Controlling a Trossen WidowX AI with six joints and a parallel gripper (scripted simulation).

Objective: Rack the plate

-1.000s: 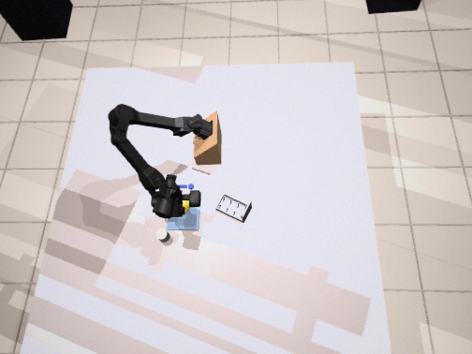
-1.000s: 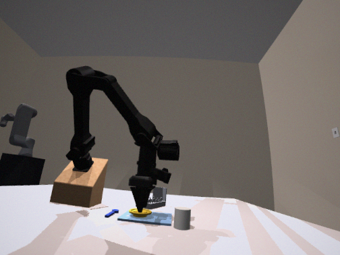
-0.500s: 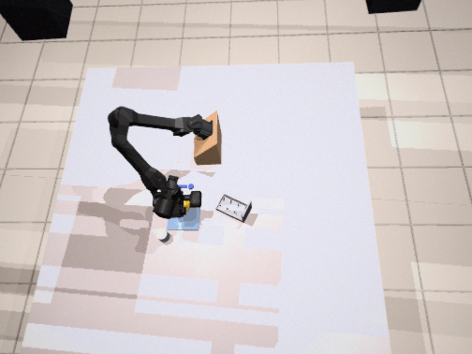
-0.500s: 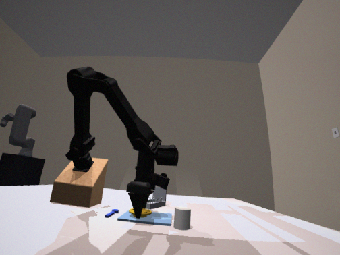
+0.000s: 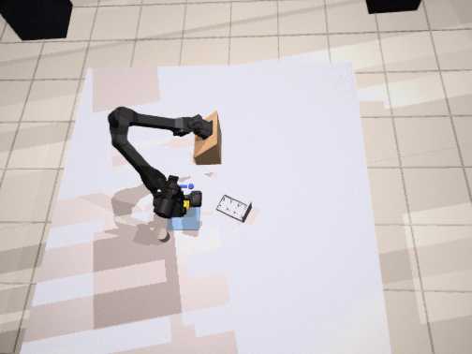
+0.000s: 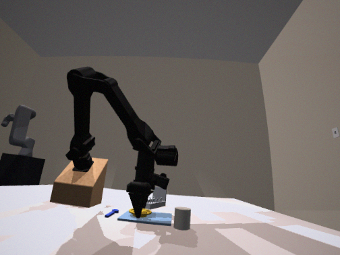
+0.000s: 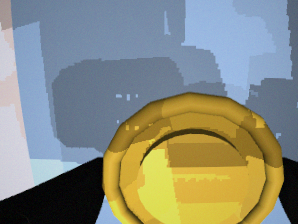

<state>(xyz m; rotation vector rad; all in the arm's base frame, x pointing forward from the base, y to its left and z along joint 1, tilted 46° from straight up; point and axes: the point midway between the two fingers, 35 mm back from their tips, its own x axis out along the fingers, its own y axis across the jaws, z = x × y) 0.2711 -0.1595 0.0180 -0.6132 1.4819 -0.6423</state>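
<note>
Right now my gripper tip is 2 cm short of the light blue mat, 1 cm to the right of it and 1 cm above it. Also, from my gripper tip: blue spoon: 9 cm behind, 1 cm to the left; yellow plate: 1 cm above; grey dish rack: 21 cm to the left, 2 cm ahead, 2 cm above.
</note>
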